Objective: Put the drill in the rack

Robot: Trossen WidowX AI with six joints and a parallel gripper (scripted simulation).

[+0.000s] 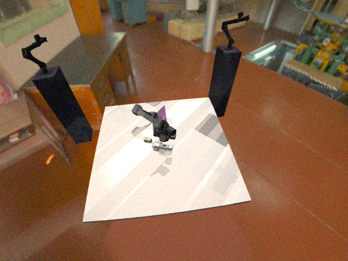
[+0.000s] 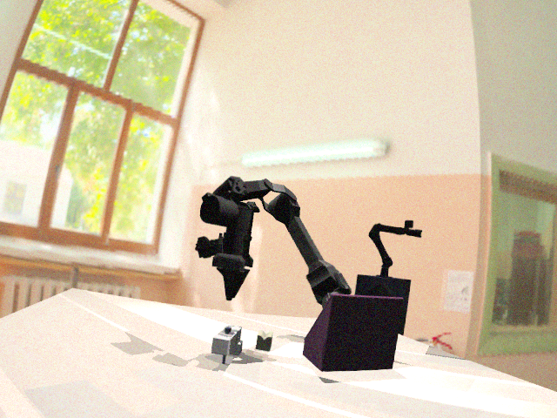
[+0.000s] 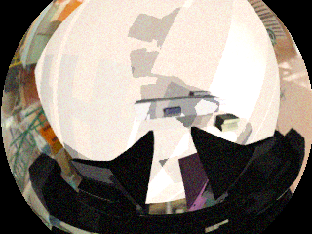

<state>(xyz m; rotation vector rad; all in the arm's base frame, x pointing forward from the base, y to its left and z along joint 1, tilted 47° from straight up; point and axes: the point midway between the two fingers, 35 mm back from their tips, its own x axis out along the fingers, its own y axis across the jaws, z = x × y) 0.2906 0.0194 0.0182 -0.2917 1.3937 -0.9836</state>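
Now: the pale yellow drill 10 cm below my gripper tip, 8 cm to the right of it and 4 cm behind it. Also, from my gripper tip: blue key (10 cm below, 1 cm to the right); olive rack (15 cm to the right, 15 cm behind, 13 cm below).
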